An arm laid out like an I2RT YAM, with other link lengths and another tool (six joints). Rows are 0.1 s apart.
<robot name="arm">
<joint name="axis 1" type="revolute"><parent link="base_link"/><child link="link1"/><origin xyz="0 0 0.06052"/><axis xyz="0 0 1"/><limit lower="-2.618" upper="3.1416"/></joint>
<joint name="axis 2" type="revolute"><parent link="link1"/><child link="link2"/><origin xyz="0.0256 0.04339 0.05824"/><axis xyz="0 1 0"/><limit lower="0" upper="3.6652"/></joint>
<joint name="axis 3" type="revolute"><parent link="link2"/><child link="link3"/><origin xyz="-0.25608 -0.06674 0"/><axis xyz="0 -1 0"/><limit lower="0" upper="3.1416"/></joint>
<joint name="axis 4" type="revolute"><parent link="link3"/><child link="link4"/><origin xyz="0.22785 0.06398 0.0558"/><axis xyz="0 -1 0"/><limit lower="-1.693" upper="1.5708"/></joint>
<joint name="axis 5" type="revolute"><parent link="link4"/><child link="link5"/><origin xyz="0.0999 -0.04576 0.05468"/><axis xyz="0 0 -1"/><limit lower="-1.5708" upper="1.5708"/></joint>
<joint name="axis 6" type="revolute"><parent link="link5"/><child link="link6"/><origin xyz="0.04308 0 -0.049"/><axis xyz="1 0 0"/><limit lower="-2.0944" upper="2.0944"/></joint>
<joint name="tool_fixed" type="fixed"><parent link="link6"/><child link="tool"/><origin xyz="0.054 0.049 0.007" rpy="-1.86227 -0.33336 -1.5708"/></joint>
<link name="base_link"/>
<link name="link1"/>
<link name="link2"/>
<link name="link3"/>
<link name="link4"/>
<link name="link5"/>
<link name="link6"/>
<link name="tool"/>
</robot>
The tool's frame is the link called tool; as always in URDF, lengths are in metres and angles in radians.
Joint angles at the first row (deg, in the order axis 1, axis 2, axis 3, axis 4, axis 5, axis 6):
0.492, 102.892, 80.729, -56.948, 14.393, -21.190
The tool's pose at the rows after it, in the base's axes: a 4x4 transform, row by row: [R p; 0 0 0 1], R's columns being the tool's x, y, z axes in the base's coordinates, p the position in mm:
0.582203 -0.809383 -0.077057 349.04; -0.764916 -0.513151 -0.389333 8.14; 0.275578 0.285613 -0.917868 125.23; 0 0 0 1
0.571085 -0.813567 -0.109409 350.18; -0.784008 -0.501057 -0.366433 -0.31; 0.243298 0.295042 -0.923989 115.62; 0 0 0 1
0.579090 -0.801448 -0.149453 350.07; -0.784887 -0.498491 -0.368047 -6.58; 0.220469 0.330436 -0.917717 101.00; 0 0 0 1
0.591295 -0.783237 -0.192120 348.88; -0.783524 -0.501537 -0.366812 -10.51; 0.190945 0.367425 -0.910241 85.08; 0 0 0 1
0.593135 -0.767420 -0.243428 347.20; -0.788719 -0.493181 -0.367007 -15.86; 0.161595 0.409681 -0.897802 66.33; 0 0 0 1
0.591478 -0.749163 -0.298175 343.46; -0.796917 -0.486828 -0.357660 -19.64; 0.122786 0.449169 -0.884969 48.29; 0 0 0 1
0.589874 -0.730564 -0.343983 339.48; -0.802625 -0.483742 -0.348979 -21.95; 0.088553 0.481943 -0.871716 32.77; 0 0 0 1
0.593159 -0.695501 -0.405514 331.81; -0.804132 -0.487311 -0.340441 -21.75; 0.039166 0.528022 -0.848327 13.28; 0 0 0 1
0.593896 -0.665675 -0.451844 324.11; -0.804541 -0.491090 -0.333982 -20.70; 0.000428 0.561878 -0.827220 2.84; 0 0 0 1
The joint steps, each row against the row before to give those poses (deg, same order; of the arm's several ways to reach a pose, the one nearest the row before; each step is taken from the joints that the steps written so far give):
-2.535, 1.115, -0.021, 0.086, -1.705, -0.043
-1.750, 1.814, -0.021, 0.350, -1.268, -0.242
-0.939, 2.578, -0.003, 0.329, 0.197, -0.852
-0.612, 2.820, 0.002, 0.240, 0.066, -0.809
-0.765, 3.300, -0.001, 0.349, 0.437, -0.240
-0.700, 3.235, -0.001, -0.020, -0.022, 0.000
-0.480, 2.820, 0.002, -0.002, -0.044, 0.000
-0.132, 3.649, -0.001, -0.437, 0.000, -0.044
0.000, 2.143, 0.001, -1.049, -0.022, 0.022

